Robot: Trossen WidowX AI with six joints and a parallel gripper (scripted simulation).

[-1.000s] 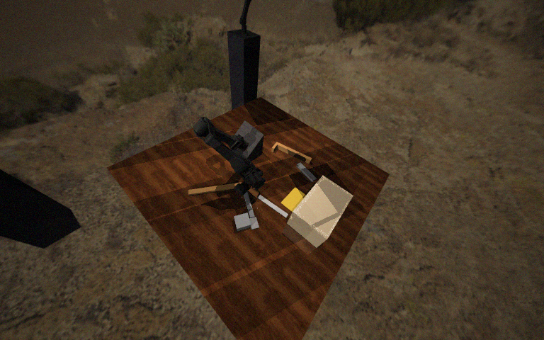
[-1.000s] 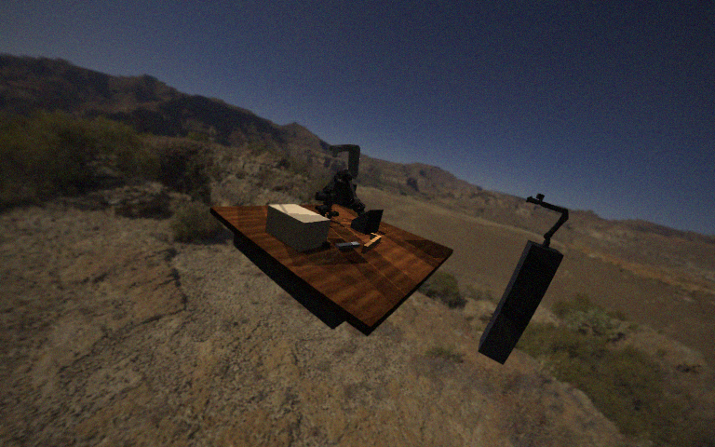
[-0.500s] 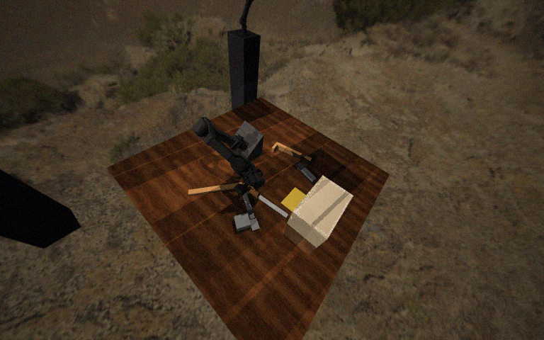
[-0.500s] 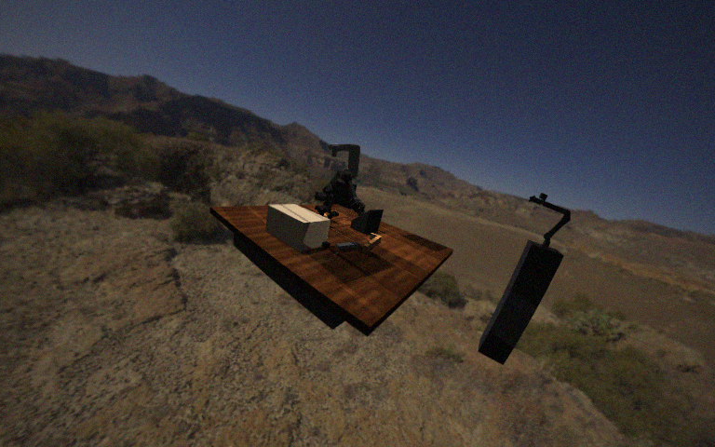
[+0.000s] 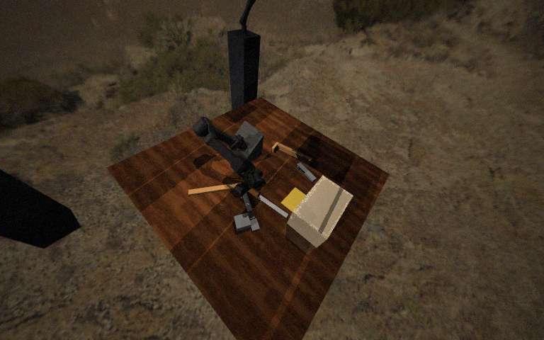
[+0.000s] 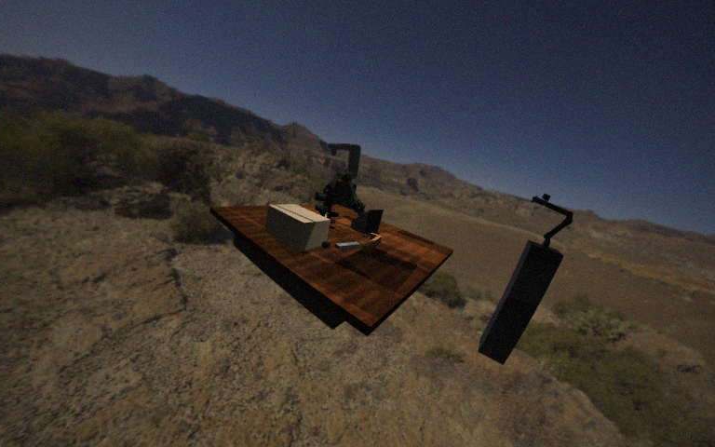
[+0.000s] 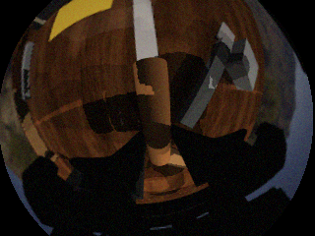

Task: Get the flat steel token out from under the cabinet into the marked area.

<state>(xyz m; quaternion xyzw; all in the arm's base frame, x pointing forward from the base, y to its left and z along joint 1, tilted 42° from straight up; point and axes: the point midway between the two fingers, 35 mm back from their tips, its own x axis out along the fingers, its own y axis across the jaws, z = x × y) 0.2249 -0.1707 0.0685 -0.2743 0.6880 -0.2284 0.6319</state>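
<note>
Right now my gripper tip is 120 mm short of the grey scraper and 100 mm to the left of it. Also, from my gripper tip: steel token (370 mm ahead, 120 mm to the left); wooden stick (130 mm to the right, 130 mm behind); grey block (170 mm to the right, 120 mm ahead, 10 mm above).
</note>
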